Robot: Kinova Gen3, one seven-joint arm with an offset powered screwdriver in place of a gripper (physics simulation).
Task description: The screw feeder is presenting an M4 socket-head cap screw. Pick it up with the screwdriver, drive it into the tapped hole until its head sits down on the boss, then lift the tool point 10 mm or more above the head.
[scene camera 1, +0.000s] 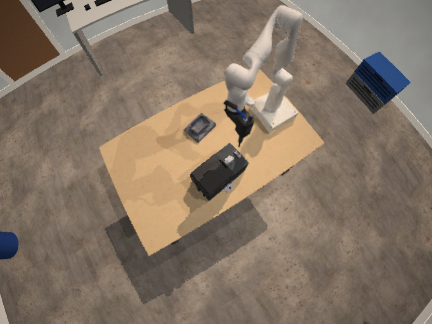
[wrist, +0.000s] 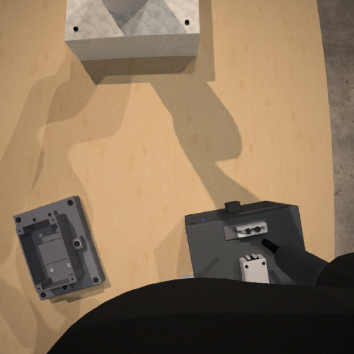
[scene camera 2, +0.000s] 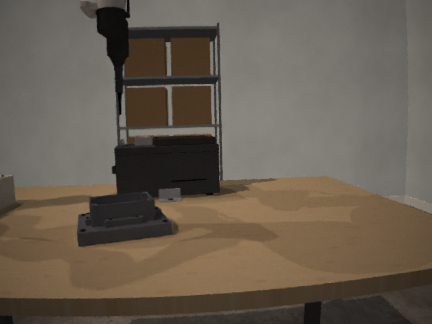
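Observation:
There's a grey base plate (wrist: 75, 216) here in the scene.

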